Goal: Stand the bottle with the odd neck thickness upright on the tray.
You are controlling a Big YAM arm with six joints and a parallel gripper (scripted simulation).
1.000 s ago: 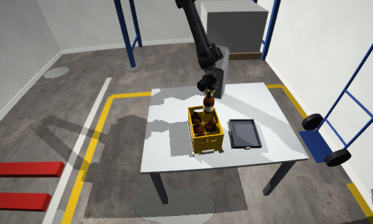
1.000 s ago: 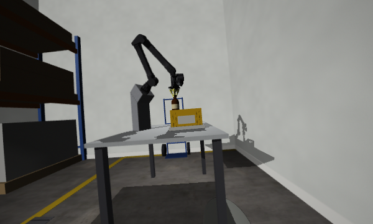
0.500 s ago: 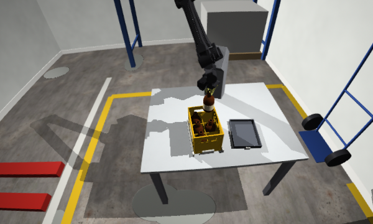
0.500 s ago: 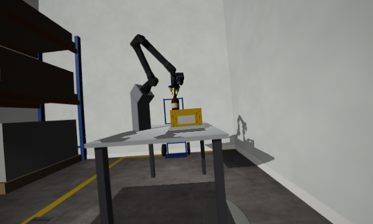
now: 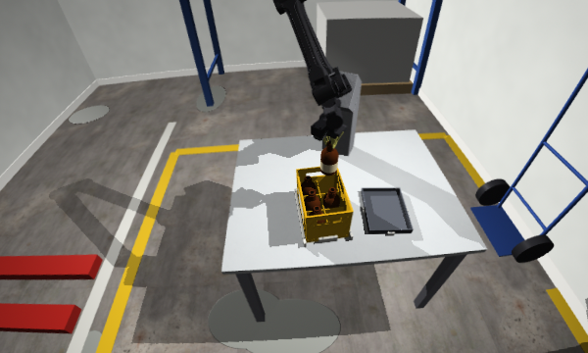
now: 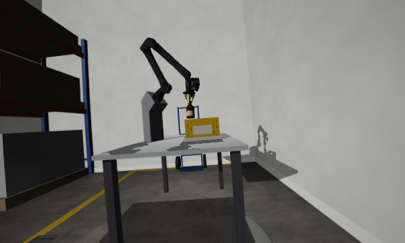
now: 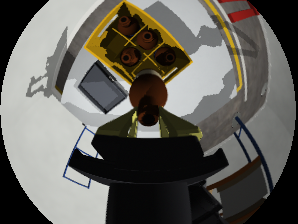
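Now: hand 6 cm above the brown bottle. From my hand the other things lie so: dark tray (32 cm below, 20 cm to the left, 19 cm ahead); crate (25 cm below, 7 cm to the right, 7 cm ahead).
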